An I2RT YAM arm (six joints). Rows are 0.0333 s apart.
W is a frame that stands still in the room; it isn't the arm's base.
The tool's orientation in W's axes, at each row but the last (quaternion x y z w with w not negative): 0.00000 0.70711 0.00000 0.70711; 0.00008 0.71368 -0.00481 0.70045; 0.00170 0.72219 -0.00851 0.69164; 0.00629 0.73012 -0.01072 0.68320; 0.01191 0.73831 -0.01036 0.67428; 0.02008 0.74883 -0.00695 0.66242
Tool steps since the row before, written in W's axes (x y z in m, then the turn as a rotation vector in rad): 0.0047 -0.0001 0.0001 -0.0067 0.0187 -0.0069; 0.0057 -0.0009 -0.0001 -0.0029 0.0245 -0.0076; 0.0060 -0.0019 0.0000 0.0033 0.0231 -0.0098; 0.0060 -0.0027 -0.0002 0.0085 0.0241 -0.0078; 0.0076 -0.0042 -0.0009 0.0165 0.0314 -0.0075; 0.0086 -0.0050 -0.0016 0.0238 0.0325 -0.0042
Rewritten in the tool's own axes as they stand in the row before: -0.0001 -0.0001 0.0047 0.0069 0.0187 -0.0067; 0.0000 -0.0009 0.0057 0.0075 0.0245 -0.0029; -0.0002 -0.0018 0.0060 0.0094 0.0232 0.0034; -0.0002 -0.0026 0.0061 0.0071 0.0244 0.0084; 0.0002 -0.0040 0.0078 0.0061 0.0319 0.0161; 0.0004 -0.0047 0.0089 0.0020 0.0333 0.0229
